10 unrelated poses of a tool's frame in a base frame.
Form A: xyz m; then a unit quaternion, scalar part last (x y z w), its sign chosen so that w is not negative.
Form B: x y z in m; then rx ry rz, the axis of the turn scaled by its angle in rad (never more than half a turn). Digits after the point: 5 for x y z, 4 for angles.
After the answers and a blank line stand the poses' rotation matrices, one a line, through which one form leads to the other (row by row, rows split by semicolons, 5 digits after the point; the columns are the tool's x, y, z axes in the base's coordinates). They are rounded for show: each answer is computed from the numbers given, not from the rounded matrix.
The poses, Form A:
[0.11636, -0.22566, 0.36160, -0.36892, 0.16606, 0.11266, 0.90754]
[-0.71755, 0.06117, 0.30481, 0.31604, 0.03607, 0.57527, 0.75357]
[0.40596, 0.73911, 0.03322, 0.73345, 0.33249, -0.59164, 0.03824]
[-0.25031, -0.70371, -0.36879, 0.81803, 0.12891, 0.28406, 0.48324]
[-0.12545, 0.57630, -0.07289, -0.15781, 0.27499, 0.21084, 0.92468]
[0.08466, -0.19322, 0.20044, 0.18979, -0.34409, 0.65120, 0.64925]
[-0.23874, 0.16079, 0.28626, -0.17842, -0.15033, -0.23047, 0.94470]
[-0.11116, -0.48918, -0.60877, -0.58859, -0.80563, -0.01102, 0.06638]
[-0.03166, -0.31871, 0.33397, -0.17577, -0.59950, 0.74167, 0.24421]
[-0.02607, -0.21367, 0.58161, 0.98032, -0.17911, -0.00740, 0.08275]
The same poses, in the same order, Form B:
[0.11636, -0.22566, 0.36160, -0.7615, 0.3428, 0.2325]
[-0.71755, 0.06117, 0.30481, 0.6897, 0.0787, 1.2555]
[0.40596, 0.73911, 0.03322, 2.2497, 1.0199, -1.8148]
[-0.25031, -0.70371, -0.36879, 1.9929, 0.3141, 0.6920]
[-0.12545, 0.57630, -0.07289, -0.3238, 0.5642, 0.4326]
[0.08466, -0.19322, 0.20044, 0.4313, -0.7819, 1.4798]
[-0.23874, 0.16079, 0.28626, -0.3636, -0.3063, -0.4696]
[-0.11116, -0.48918, -0.60877, -1.7748, -2.4293, -0.0332]
[-0.03166, -0.31871, 0.33397, -0.4800, -1.6371, 2.0254]
[-0.02607, -0.21367, 0.58161, 2.9274, -0.5348, -0.0221]

0.91946 -0.32701 0.21829; 0.08196 0.70241 0.70704; -0.38454 -0.63220 0.67264
0.33552 -0.84423 0.41799; 0.88982 0.13835 -0.43482; 0.30926 0.51782 0.79763
0.07882 0.53298 -0.84245; 0.44248 -0.77598 -0.44952; -0.89331 -0.33733 -0.29700
0.80538 -0.06363 0.58933; 0.48544 -0.49972 -0.71737; 0.34015 0.86384 -0.37158
0.75986 -0.47671 0.44201; 0.30312 0.86129 0.40780; -0.57510 -0.17589 0.79896
-0.08491 -0.97619 -0.19962; 0.71497 0.07984 -0.69458; 0.69398 -0.20170 0.69117
0.84857 0.48909 -0.20179; -0.38180 0.83010 0.40640; 0.36627 -0.26781 0.89114
-0.29831 0.94983 -0.09398; 0.94690 0.30688 0.09590; 0.11993 -0.06038 -0.99094
-0.81893 -0.15150 -0.55353; 0.57299 -0.16193 -0.80341; 0.03208 -0.97510 0.21942
0.93573 -0.34994 -0.04415; -0.35239 -0.92214 -0.15959; 0.01513 0.16489 -0.98620

